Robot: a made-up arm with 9 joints. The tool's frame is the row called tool. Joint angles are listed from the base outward.
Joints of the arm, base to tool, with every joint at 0 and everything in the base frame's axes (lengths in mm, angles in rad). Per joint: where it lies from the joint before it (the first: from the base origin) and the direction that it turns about. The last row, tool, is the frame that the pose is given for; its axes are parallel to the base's.
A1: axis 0.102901 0.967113 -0.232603 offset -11 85 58
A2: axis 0.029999 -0.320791 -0.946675 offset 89 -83 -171
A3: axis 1 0 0 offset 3 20 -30
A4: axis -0.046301 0.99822 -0.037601 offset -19 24 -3
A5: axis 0 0 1 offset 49 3 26
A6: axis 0 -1 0 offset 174 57 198
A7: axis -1 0 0 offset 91 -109 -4
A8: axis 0.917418 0.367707 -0.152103 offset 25 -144 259
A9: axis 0 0 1 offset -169 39 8
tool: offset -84 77 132
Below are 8 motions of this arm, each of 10 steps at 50 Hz.
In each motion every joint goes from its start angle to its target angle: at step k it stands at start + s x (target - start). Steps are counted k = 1, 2, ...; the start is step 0. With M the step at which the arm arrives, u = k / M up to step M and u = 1 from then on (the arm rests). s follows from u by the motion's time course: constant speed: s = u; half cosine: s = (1 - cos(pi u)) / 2; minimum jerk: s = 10 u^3 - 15 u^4 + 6 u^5.
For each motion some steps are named. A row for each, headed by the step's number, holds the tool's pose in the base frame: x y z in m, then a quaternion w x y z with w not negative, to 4 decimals.
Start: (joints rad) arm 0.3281 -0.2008 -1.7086 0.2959 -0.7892 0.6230 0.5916 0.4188 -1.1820
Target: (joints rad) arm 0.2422 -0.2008 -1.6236 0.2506 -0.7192 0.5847 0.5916 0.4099 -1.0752
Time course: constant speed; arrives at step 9
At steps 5, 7, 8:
5: 0.1217 0.5529 -0.4218 0.3970 -0.5064 -0.6905 -0.3303
7: 0.1243 0.5588 -0.4104 0.4061 -0.5104 -0.6805 -0.3339
8: 0.1254 0.5616 -0.4047 0.4107 -0.5122 -0.6756 -0.3355

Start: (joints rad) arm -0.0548 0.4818 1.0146 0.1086 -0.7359 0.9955 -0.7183 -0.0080 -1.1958
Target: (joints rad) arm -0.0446 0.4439 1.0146 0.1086 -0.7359 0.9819 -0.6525 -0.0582 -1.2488
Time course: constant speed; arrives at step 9
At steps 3, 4, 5, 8, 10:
3: -0.2562 -0.2715 -0.1067 0.1974 0.6651 -0.1571 -0.7029
4: -0.2542 -0.2729 -0.1027 0.1971 0.6604 -0.1537 -0.7081
5: -0.2522 -0.2743 -0.0987 0.1968 0.6556 -0.1503 -0.7133
8: -0.2457 -0.2785 -0.0869 0.1960 0.6410 -0.1404 -0.7287
10: -0.2435 -0.2799 -0.0831 0.1957 0.6360 -0.1372 -0.7337

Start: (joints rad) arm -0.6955 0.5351 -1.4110 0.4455 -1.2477 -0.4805 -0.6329 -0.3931 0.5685
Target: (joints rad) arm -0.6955 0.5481 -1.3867 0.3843 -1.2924 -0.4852 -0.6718 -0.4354 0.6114
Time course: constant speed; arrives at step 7
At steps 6, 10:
6: 0.1184 0.5237 0.2413 0.6037 -0.2397 -0.3273 -0.6863
10: 0.1143 0.5247 0.2355 0.6045 -0.2399 -0.3311 -0.6836

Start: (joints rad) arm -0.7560 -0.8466 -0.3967 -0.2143 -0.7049 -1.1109 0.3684 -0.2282 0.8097
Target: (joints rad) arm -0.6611 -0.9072 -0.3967 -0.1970 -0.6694 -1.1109 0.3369 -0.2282 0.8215
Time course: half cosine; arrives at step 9
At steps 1, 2, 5, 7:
1: -0.0126 0.3253 0.5688 0.7694 -0.4260 0.2339 0.4145
2: -0.0073 0.3272 0.5682 0.7669 -0.4250 0.2386 0.4174
5: 0.0207 0.3372 0.5638 0.7530 -0.4194 0.2640 0.4330
7: 0.0381 0.3434 0.5602 0.7438 -0.4154 0.2796 0.4428

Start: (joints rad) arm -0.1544 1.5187 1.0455 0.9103 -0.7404 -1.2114 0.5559 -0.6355 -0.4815
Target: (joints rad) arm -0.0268 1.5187 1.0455 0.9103 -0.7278 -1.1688 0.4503 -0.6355 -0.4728
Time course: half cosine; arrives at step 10
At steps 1, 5, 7, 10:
1: 0.1749 -0.5319 -0.0660 0.8988 0.3064 0.2974 -0.0995
5: 0.1507 -0.5381 -0.0862 0.8791 0.3225 0.3262 -0.1295
7: 0.1346 -0.5414 -0.0977 0.8660 0.3319 0.3433 -0.1483
10: 0.1229 -0.5434 -0.1053 0.8565 0.3382 0.3548 -0.1616

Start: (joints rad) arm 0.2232 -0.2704 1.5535 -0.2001 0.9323 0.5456 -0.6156 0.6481 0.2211
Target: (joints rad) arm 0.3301 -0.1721 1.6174 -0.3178 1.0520 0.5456 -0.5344 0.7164 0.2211
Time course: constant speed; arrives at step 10
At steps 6, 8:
6: 0.1870 -0.4607 -0.5496 0.1135 0.8498 -0.3799 0.3474
8: 0.1565 -0.4746 -0.5482 0.1245 0.8392 -0.3992 0.3478

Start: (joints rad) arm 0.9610 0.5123 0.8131 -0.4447 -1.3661 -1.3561 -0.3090 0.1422 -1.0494
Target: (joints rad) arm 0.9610 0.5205 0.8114 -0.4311 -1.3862 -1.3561 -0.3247 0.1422 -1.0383
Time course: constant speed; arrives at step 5
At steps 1, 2, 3, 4, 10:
1: -0.6665 -0.2830 0.0021 0.3189 -0.5299 -0.5217 0.5877
2: -0.6677 -0.2799 0.0036 0.3215 -0.5310 -0.5191 0.5875
3: -0.6689 -0.2769 0.0051 0.3241 -0.5322 -0.5166 0.5873
4: -0.6701 -0.2738 0.0067 0.3267 -0.5333 -0.5140 0.5871
10: -0.6713 -0.2707 0.0082 0.3292 -0.5344 -0.5115 0.5869

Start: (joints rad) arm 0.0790 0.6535 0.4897 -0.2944 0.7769 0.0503 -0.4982 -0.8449 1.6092
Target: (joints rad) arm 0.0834 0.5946 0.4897 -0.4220 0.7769 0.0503 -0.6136 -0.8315 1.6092
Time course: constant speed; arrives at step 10
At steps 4, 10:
4: -0.1074 -0.3873 0.1767 0.5835 -0.4005 -0.3249 0.6273
10: -0.1091 -0.3886 0.1658 0.5653 -0.3972 -0.3539 0.6304

